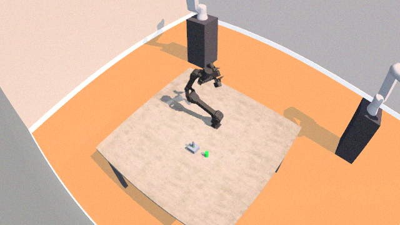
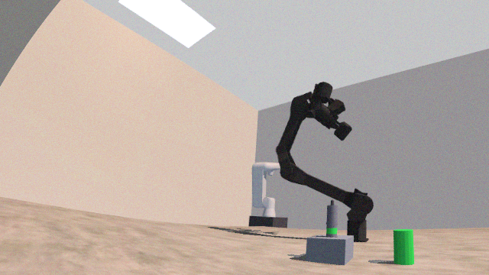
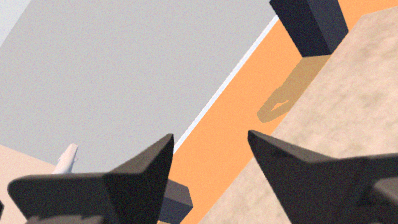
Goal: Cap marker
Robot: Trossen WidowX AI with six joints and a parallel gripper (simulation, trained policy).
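My gripper tip is 45 cm short of the green cap, 39 cm above it and 20 cm to the right of it. From my gripper tip the other things lie so: grey marker: 46 cm ahead, 34 cm below, 8 cm to the left; grey holder block: 46 cm ahead, 40 cm below, 8 cm to the left.
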